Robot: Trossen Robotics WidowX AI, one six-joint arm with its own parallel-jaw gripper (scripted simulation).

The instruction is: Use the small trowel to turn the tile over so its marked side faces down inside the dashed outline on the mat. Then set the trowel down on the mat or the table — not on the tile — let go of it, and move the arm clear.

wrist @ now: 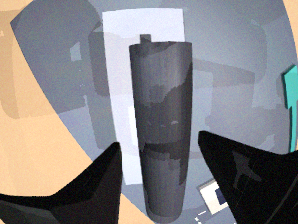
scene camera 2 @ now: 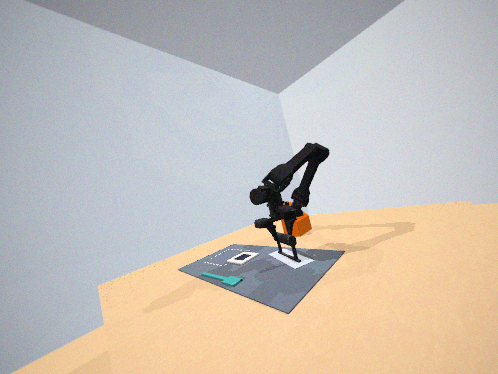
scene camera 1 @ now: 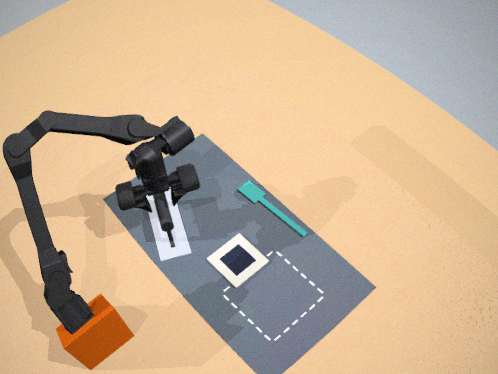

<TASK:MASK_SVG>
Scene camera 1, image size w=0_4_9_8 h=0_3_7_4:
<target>my gripper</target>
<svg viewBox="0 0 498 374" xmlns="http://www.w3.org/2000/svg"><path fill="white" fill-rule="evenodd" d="M195 166L191 163L176 167L177 171L167 175L164 165L163 170L154 176L142 175L139 169L136 168L135 173L137 178L141 179L142 186L131 187L131 180L116 184L116 197L120 210L125 211L134 207L153 212L146 196L149 197L169 191L168 189L170 189L171 201L174 207L187 192L199 189L200 185Z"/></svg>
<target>tile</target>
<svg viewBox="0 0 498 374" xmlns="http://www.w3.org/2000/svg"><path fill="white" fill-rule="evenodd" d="M240 234L226 242L207 258L235 288L243 284L260 268L269 263L269 260Z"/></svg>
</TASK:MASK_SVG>
